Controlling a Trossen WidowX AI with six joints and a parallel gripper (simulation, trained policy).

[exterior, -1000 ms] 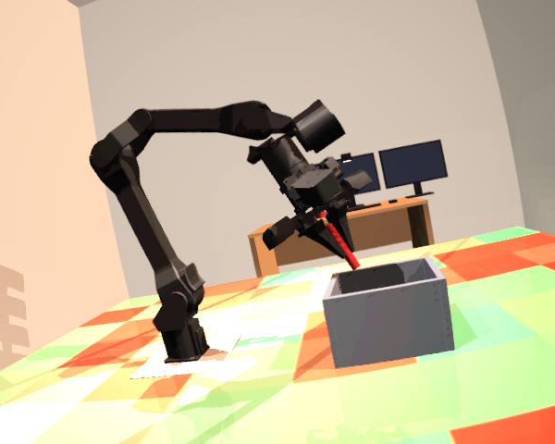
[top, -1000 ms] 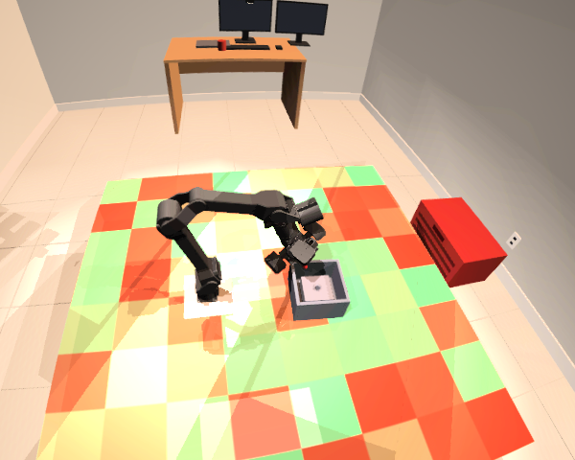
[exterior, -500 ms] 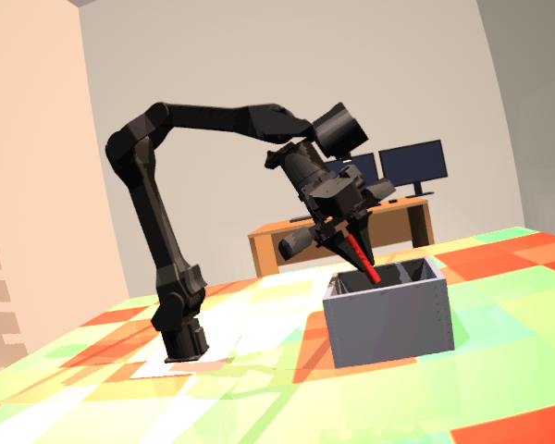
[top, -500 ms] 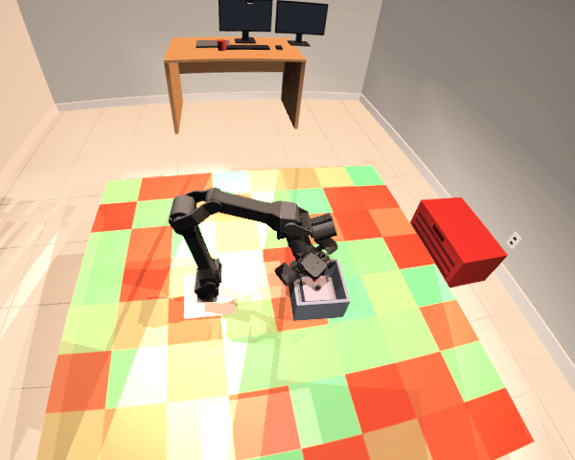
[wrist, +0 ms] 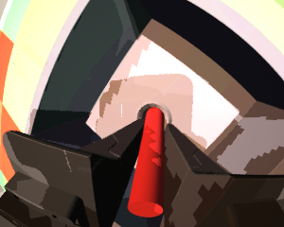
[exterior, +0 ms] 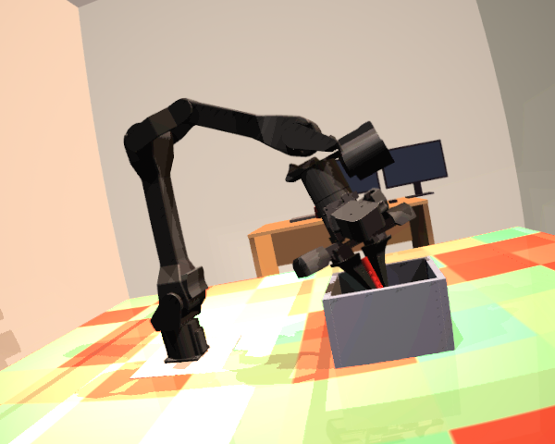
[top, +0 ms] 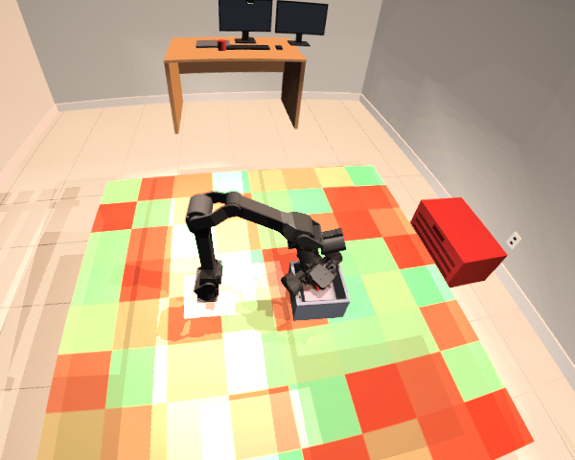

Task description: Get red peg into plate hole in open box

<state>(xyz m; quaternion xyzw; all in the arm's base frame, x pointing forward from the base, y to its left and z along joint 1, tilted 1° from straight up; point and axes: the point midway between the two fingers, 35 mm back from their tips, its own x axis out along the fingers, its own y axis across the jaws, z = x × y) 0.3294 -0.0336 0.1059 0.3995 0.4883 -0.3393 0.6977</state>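
Right now the red peg is right at my gripper tip. From my gripper tip the other things lie so: pale plate: 30 mm below, 10 mm ahead; box: 50 mm below, 10 mm ahead.
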